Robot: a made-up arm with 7 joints.
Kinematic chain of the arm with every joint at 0, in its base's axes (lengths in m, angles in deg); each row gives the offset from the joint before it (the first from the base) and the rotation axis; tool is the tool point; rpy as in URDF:
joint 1: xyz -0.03 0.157 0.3 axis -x
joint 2: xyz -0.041 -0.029 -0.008 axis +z
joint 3: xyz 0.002 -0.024 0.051 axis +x
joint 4: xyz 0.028 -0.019 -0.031 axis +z
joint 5: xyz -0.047 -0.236 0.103 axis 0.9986 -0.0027 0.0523
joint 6: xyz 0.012 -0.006 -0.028 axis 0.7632 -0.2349 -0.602
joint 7: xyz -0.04 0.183 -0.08 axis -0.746 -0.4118 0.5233
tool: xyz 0.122 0.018 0.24 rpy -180 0 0
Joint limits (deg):
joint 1: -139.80..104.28
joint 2: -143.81..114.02
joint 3: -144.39..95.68
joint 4: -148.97..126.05
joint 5: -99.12..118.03
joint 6: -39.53..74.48
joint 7: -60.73..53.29
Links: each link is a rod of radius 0.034 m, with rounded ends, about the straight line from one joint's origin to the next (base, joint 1, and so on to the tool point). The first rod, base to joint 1, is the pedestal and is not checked.
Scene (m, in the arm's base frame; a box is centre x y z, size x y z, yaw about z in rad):
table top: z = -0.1
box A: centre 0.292 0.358 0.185 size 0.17 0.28 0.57 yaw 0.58
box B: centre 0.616 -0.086 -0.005 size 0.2 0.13 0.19 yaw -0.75
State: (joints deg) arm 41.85 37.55 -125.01 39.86 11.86 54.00 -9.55
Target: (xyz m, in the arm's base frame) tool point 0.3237 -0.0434 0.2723
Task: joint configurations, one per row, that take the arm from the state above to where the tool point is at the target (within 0.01 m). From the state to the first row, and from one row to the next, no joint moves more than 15 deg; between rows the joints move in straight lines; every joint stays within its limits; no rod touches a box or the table.
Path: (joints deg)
1: 51.33 33.18 -129.56 49.27 -2.36 59.12 -9.48
2: 60.82 28.80 -134.10 58.68 -16.58 64.24 -9.42
3: 70.30 24.43 -138.65 68.10 -30.81 69.36 -9.35
4: 79.79 20.06 -143.19 77.51 -45.03 74.48 -9.29
5: 82.49 16.39 -143.49 89.22 -40.81 74.42 -16.67
6: 85.20 12.72 -143.79 100.94 -36.59 74.35 -24.06
7: 87.90 9.06 -144.09 112.65 -32.37 74.29 -31.44
8: 90.61 5.39 -144.39 124.36 -28.15 74.23 -38.82
9: 82.45 0.00 -144.39 117.07 -14.84 70.26 -30.69
10: 74.28 -5.38 -144.39 109.79 -1.53 66.29 -22.55
11: 66.12 -10.77 -144.39 102.50 11.78 62.33 -14.42
12: 57.96 -16.16 -144.39 95.21 25.09 58.36 -6.28

